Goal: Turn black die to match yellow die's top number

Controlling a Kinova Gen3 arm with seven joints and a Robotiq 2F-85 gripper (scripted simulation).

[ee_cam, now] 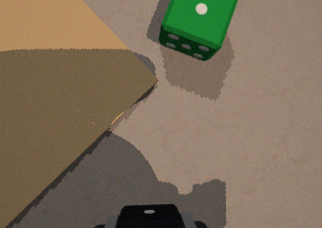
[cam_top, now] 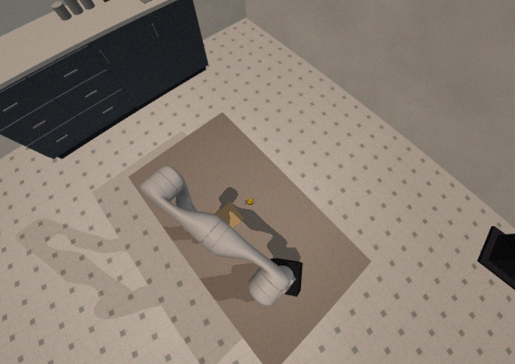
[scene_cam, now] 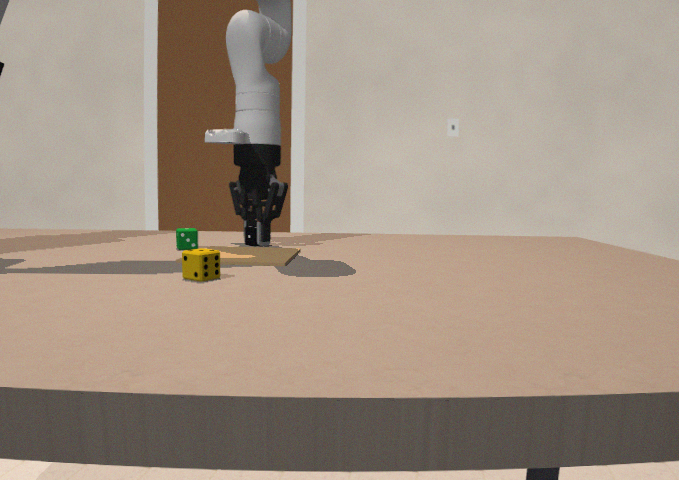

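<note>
My hand is right at the black die. Also, from my hand: green die 110 mm behind, 40 mm to the right; then yellow die 280 mm to the right, 50 mm behind; then mat 130 mm to the right, 20 mm below, 20 mm behind.
</note>
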